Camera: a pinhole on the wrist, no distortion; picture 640 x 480 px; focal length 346.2 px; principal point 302.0 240.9 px. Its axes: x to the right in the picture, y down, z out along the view. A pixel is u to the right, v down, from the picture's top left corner.
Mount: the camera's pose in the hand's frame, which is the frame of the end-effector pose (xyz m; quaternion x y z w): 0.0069 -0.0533 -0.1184 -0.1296 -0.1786 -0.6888 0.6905
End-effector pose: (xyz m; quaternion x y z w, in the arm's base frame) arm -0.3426 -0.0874 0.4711 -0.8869 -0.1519 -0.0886 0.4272
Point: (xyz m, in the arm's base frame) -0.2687 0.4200 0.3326
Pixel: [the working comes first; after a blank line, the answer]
In the camera's frame: 0.3629 0.1592 0.4868

560 354
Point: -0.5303 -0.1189 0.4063
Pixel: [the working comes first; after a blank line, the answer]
In the camera's frame: 0.0081 -0.1976 0.1534

outside the picture
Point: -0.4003 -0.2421 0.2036
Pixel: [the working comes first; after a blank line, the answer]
In the camera's frame: -0.2189 -0.1510 0.2928

43 62
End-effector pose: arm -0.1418 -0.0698 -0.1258 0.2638 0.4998 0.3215 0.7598
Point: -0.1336 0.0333 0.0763
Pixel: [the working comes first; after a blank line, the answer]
In the camera's frame: -0.1580 -0.0286 0.2880

112 206
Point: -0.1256 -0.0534 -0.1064
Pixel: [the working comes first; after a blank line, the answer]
In the camera's frame: -0.0081 0.0094 0.1573

284 262
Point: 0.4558 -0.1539 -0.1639
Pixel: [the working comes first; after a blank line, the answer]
In the camera's frame: 0.4298 0.1694 0.5234

586 353
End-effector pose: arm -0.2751 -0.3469 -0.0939 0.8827 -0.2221 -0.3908 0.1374
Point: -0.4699 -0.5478 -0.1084
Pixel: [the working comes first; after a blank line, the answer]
In the camera's frame: -0.1273 0.0106 0.3783

185 251
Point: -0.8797 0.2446 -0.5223
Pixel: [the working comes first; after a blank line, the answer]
In the camera's frame: 0.7703 -0.3459 0.5635

outside the picture
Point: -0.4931 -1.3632 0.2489
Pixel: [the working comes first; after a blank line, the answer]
In the camera's frame: -0.9758 0.1832 0.5868

outside the picture
